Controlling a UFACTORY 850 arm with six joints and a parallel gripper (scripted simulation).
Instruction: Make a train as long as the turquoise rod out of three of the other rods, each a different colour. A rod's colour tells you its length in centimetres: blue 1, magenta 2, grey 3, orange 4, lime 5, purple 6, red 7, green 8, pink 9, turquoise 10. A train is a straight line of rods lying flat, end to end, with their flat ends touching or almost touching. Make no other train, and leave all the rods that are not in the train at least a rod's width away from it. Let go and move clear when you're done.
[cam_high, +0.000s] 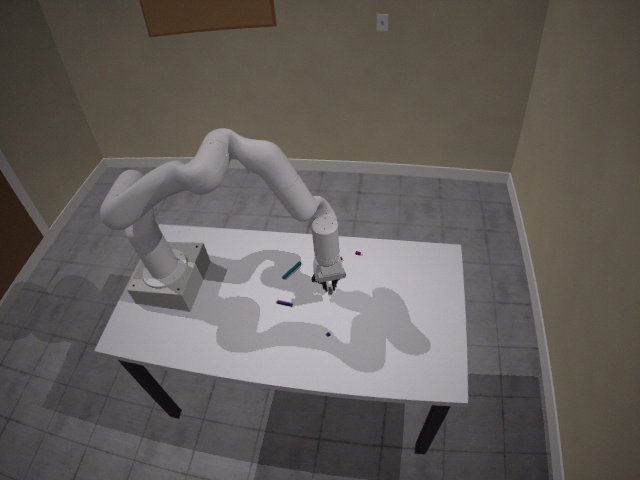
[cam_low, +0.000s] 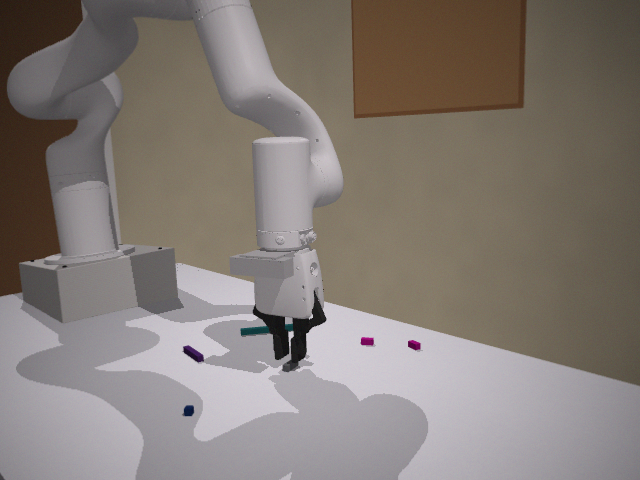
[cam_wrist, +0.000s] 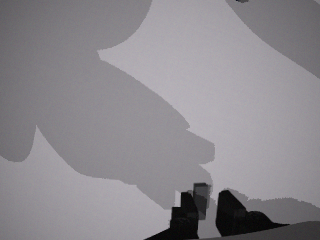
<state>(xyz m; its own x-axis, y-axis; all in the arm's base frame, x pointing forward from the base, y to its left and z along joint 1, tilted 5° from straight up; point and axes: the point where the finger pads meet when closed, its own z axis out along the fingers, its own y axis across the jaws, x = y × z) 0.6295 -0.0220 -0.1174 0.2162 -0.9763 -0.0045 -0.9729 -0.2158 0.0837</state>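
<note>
My hand is 30 mm above the grey rod. Round my hand: blue rod: 190 mm to the right, 30 mm below; purple rod: 160 mm behind, 60 mm to the right, 30 mm below; turquoise rod: 150 mm behind, 100 mm to the left, 30 mm below.
</note>
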